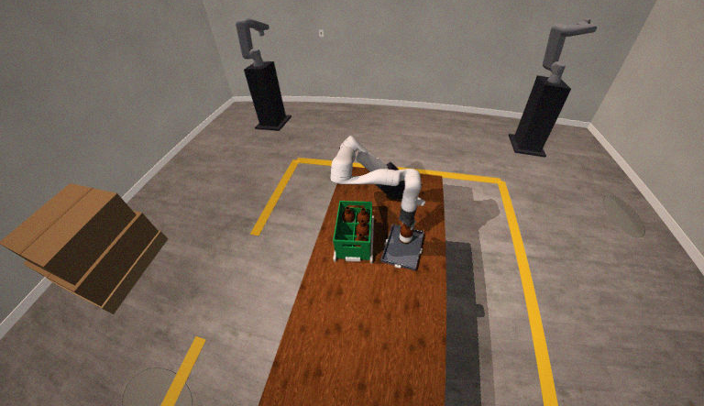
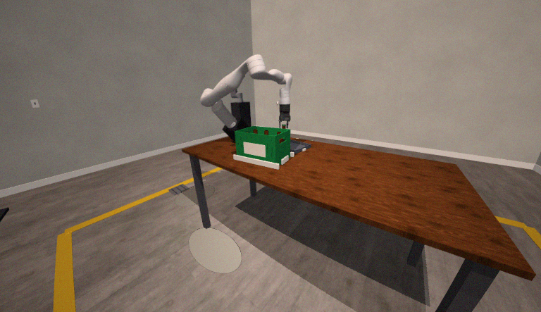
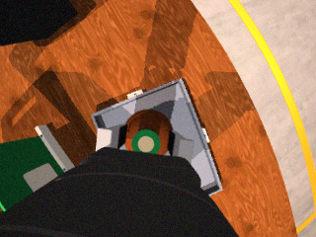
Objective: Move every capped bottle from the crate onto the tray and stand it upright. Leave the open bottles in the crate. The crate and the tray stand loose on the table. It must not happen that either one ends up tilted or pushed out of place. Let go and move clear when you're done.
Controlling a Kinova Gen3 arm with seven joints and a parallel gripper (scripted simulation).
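Right now my hand is 60 mm above the capped bottle. From my hand the other things lie so: green crate: 290 mm to the right, 60 mm below, 60 mm ahead; grey tray: 130 mm below, 60 mm ahead, 10 mm to the right.
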